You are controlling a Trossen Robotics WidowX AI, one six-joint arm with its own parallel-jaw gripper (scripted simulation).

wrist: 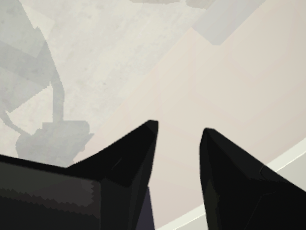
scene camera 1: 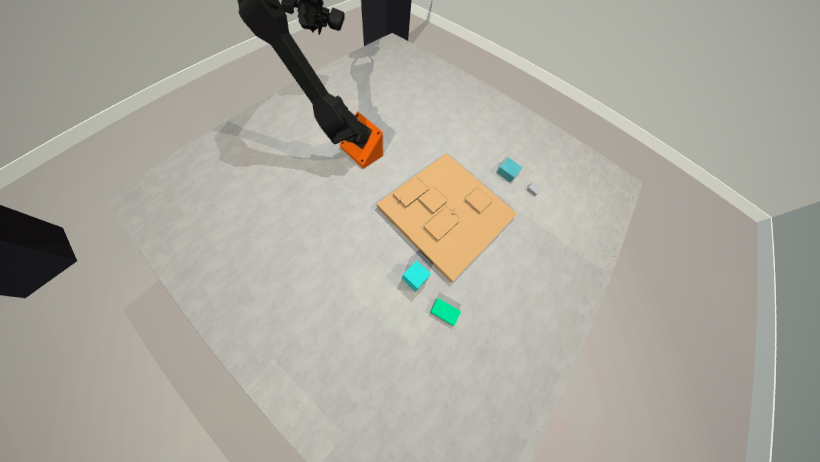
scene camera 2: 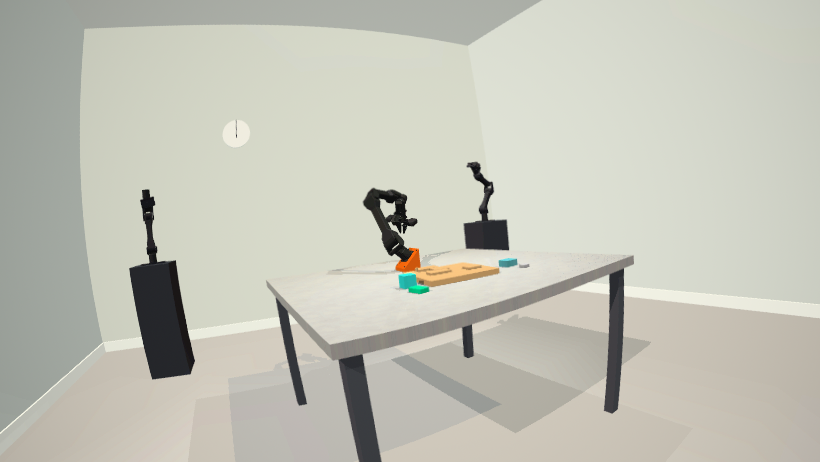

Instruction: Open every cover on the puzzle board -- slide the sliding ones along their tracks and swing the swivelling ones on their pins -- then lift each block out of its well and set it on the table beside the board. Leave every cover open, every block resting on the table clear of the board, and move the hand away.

same spot on tan puzzle board: [scene camera 1: 454, 252] = [scene camera 2: 440, 276]
